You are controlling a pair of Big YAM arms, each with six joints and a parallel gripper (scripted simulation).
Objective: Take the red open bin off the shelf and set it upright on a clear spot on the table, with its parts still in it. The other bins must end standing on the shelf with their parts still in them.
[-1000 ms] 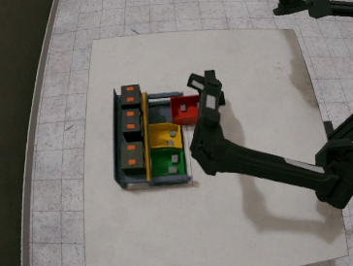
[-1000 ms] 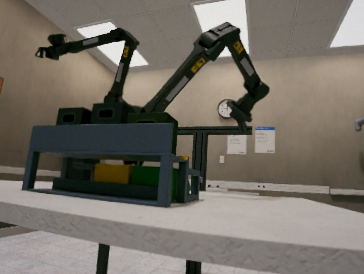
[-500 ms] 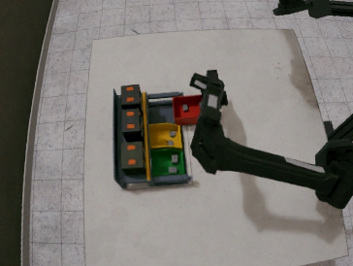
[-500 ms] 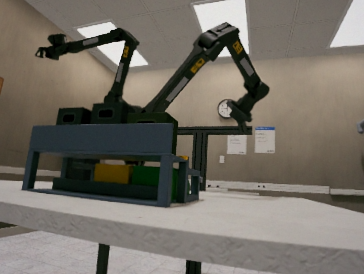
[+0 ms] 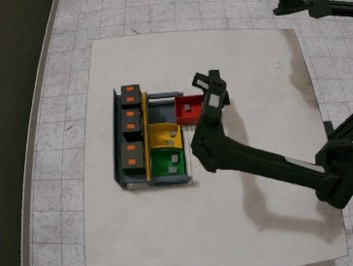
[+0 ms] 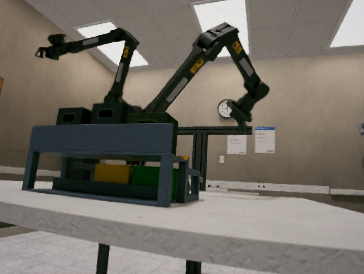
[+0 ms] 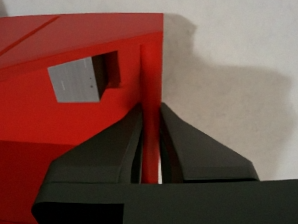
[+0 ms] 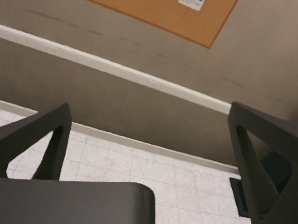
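Now: the red bin 80 mm ahead of my left hand. Also, from my left hand: green bin (230 mm ahead, 230 mm to the left, 10 mm below); then yellow bin (240 mm ahead, 120 mm to the left, 10 mm below).
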